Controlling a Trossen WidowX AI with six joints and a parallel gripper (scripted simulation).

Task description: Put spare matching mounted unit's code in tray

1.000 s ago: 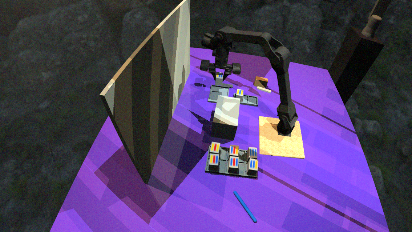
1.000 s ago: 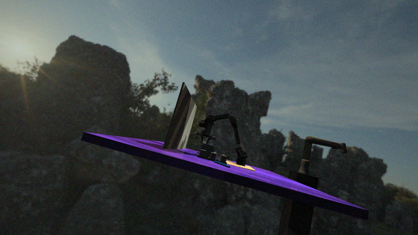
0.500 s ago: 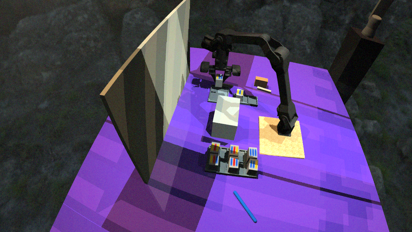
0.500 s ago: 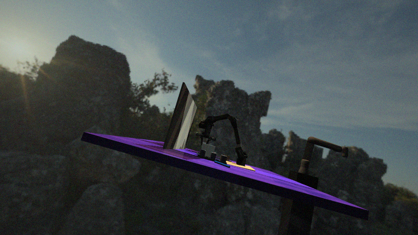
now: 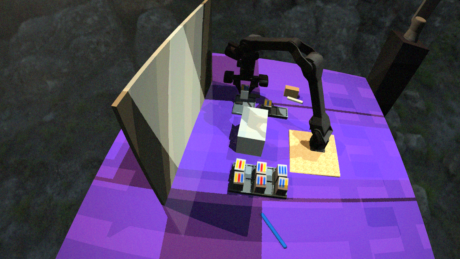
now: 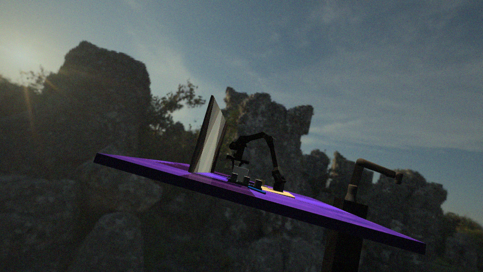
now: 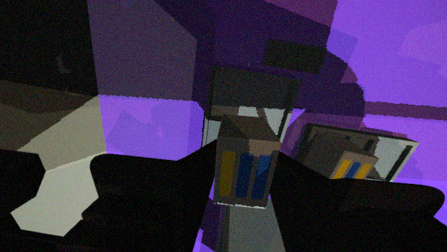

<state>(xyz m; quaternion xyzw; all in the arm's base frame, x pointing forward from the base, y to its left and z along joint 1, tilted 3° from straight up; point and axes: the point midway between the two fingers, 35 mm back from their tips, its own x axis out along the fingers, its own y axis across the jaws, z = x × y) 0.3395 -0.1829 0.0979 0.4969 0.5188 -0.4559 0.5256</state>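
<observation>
Right now my gripper tip is 10 mm past the flat grey tray and 70 mm above it. From my gripper tip the other things lie so: spare: 20 mm above; then tall panel: 190 mm ahead, 200 mm to the left, 160 mm above; then dark rack: 150 mm behind, 20 mm to the left, 60 mm below.
</observation>
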